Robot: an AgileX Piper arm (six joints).
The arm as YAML. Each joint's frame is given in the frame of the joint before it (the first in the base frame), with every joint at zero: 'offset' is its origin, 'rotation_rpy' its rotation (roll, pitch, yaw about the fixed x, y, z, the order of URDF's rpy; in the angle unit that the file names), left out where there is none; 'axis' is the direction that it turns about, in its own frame. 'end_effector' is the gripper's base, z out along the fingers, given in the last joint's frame.
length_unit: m
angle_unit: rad
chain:
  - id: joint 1
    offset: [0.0, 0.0, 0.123]
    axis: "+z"
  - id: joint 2
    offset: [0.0, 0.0, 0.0]
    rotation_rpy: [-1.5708, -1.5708, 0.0]
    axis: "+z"
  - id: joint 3
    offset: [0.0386, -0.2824, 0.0]
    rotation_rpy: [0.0, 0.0, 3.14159]
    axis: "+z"
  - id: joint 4
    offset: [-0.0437, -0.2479, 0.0]
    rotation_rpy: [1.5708, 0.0, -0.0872]
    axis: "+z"
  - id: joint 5
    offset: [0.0, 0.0, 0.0]
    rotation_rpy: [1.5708, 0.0, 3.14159]
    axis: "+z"
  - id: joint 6
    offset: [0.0, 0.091, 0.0]
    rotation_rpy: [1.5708, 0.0, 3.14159]
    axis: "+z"
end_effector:
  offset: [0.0, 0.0, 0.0]
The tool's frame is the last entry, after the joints.
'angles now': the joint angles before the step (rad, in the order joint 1, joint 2, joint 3, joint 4, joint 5, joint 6). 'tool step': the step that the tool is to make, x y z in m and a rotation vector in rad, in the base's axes. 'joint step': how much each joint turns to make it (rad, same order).
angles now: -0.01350, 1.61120, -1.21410, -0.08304, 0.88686, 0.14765
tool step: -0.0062, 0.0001, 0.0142, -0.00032, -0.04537, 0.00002
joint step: -0.00003, -0.04325, -0.00016, 0.00024, -0.00197, 0.00004
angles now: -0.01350, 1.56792, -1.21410, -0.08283, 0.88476, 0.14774
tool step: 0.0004, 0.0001, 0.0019, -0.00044, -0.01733, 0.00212
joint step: 0.00015, -0.00438, 0.00002, -0.00008, -0.01308, -0.00100
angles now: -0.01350, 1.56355, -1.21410, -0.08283, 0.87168, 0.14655
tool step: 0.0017, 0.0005, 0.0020, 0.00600, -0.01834, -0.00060
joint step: 0.00012, -0.00010, -0.00520, 0.00611, -0.01299, 0.00017
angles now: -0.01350, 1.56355, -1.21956, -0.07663, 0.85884, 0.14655
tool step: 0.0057, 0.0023, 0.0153, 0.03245, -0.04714, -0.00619
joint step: -0.00011, -0.00002, -0.05407, 0.03535, 0.00728, -0.00270
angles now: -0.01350, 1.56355, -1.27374, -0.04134, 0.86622, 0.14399
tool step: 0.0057, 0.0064, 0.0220, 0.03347, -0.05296, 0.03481
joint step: 0.00761, -0.00009, -0.07806, 0.05621, 0.02509, -0.04247
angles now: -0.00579, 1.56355, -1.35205, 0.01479, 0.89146, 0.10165
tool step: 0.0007, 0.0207, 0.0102, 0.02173, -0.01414, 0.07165
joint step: 0.05399, 0.00003, -0.03756, 0.03448, 0.02355, -0.02429
